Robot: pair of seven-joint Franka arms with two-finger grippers.
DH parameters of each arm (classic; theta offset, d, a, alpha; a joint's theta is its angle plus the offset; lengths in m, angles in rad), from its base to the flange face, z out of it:
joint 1: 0 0.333 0 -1.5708
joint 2: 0 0 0 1.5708
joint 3: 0 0.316 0.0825 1.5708
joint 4: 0 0 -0.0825 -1.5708
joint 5: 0 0.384 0 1.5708
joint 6: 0 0 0.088 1.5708
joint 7: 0 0.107 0 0
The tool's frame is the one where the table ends.
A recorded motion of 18 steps. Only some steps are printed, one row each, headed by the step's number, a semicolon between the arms.
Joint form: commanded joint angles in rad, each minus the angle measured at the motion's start. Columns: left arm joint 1, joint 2, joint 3, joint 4, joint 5, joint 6, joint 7; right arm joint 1, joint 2, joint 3, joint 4, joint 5, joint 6, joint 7.
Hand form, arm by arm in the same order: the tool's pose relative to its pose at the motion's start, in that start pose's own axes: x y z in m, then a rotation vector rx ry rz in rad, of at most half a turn. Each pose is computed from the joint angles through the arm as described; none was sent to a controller.
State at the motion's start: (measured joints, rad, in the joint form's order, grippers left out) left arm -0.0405 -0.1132 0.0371 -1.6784 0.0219 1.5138 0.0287; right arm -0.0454 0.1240 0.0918 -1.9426 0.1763 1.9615 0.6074
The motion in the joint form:
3: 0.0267 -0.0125 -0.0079 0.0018 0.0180 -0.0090 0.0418; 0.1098 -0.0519 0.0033 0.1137 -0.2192 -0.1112 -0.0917
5: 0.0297 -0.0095 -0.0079 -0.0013 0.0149 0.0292 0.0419; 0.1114 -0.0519 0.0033 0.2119 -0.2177 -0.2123 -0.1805
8: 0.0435 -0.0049 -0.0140 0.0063 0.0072 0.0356 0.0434; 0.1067 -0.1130 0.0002 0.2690 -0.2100 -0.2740 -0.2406
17: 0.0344 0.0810 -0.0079 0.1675 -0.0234 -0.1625 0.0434; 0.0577 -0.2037 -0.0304 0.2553 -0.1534 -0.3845 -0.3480
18: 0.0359 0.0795 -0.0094 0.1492 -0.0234 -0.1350 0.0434; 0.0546 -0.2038 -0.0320 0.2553 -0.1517 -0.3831 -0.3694
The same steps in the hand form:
3: -0.0056 -0.0114 -0.0061 0.0178 0.0039 0.0214; -0.0448 -0.0439 -0.0625 -0.1579 0.1550 -0.2864
5: -0.0006 -0.0127 -0.0066 0.0166 0.0361 0.0192; -0.0505 -0.0486 -0.1001 -0.1661 0.1458 -0.3718
8: 0.0013 -0.0157 -0.0084 0.0101 0.0457 0.0132; -0.0693 -0.0402 -0.1552 -0.1378 0.1881 -0.4244
17: 0.0069 -0.0109 -0.0223 -0.0262 -0.0749 0.0188; -0.0777 0.0087 -0.1913 -0.1124 0.1307 -0.4475
18: 0.0099 -0.0110 -0.0170 -0.0256 -0.0642 0.0187; -0.0761 0.0103 -0.1919 -0.1111 0.1304 -0.4644

